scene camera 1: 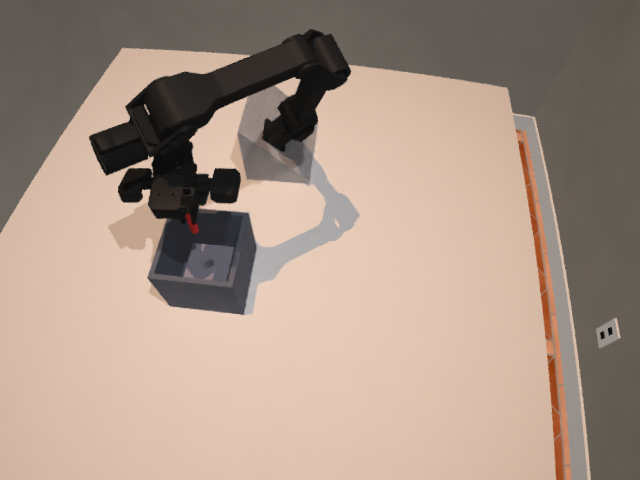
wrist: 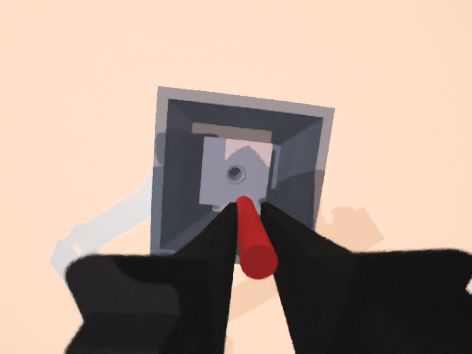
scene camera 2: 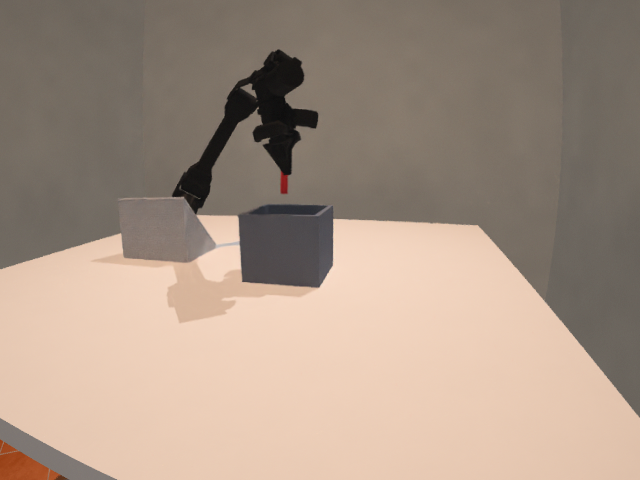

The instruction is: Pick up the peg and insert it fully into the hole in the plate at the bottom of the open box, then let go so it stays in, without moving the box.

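Seen in the pictures: gripper, fingertip midpoint: (scene camera 1: 189, 222) (wrist: 248, 209) (scene camera 2: 288, 174); arm's base at its link origin: (scene camera 1: 274, 135) (scene camera 2: 179, 218).
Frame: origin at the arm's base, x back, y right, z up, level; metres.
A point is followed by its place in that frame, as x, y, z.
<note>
The red peg (scene camera 1: 192, 224) @(-0.321, 0.106, 0.101) (scene camera 2: 284, 183) @(-0.317, 0.116, 0.092) (wrist: 252, 242) @(-0.323, 0.105, 0.148) is held between the fingertips of my gripper (scene camera 1: 189, 218) @(-0.323, 0.108, 0.109) (scene camera 2: 286, 172) @(-0.323, 0.108, 0.109) (wrist: 248, 209) @(-0.323, 0.108, 0.109), which is shut on it. In scene camera 2 the peg points down, nearly upright, with its lower end above the rim of the open box. The dark blue-grey box (scene camera 1: 204, 296) @(-0.404, 0.098, -0.021) (scene camera 2: 281, 249) @(-0.326, 0.188, -0.028) (wrist: 159, 210) @(-0.297, 0.034, 0.038) stands upright on the table. At its bottom lies the light plate (scene camera 1: 223, 254) @(-0.301, 0.080, -0.042) (wrist: 212, 187) @(-0.304, 0.078, -0.042) with a round hole (scene camera 1: 207, 263) (wrist: 234, 173). In the wrist view the hole shows beyond the peg's far end. The plate is hidden in scene camera 2.
A grey wedge-shaped block (scene camera 1: 276, 167) @(-0.059, -0.008, -0.046) (scene camera 2: 152, 229) @(0.047, 0.067, -0.018) stands on the table (scene camera 1: 387, 310) @(-0.386, -0.263, -0.100) (scene camera 2: 361, 361) @(-0.488, 0.455, -0.100) beside the arm's base, left of the box in scene camera 2. The arm's shadow falls across the table beside the box and partly over the plate.
</note>
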